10 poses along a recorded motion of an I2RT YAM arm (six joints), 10 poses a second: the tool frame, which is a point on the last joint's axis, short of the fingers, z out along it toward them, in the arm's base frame.
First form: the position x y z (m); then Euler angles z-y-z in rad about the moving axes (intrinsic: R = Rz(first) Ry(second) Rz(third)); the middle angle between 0 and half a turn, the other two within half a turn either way.
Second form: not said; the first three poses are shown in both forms.
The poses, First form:
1: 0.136 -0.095 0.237 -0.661 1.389 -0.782
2: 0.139 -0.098 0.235 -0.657 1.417 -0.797
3: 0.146 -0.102 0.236 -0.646 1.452 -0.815
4: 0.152 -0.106 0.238 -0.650 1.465 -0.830
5: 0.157 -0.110 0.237 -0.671 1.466 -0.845
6: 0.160 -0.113 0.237 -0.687 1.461 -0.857
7: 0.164 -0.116 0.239 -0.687 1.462 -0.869
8: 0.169 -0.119 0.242 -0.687 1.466 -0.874
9: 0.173 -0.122 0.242 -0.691 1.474 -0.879
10: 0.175 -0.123 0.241 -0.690 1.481 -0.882
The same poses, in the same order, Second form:
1: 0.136 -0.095 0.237 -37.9 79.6 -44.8
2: 0.139 -0.098 0.235 -37.6 81.2 -45.7
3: 0.146 -0.102 0.236 -37.0 83.2 -46.7
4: 0.152 -0.106 0.238 -37.2 83.9 -47.6
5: 0.157 -0.110 0.237 -38.4 84.0 -48.4
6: 0.160 -0.113 0.237 -39.4 83.7 -49.1
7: 0.164 -0.116 0.239 -39.4 83.8 -49.8
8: 0.169 -0.119 0.242 -39.4 84.0 -50.1
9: 0.173 -0.122 0.242 -39.6 84.5 -50.4
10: 0.175 -0.123 0.241 -39.5 84.9 -50.5
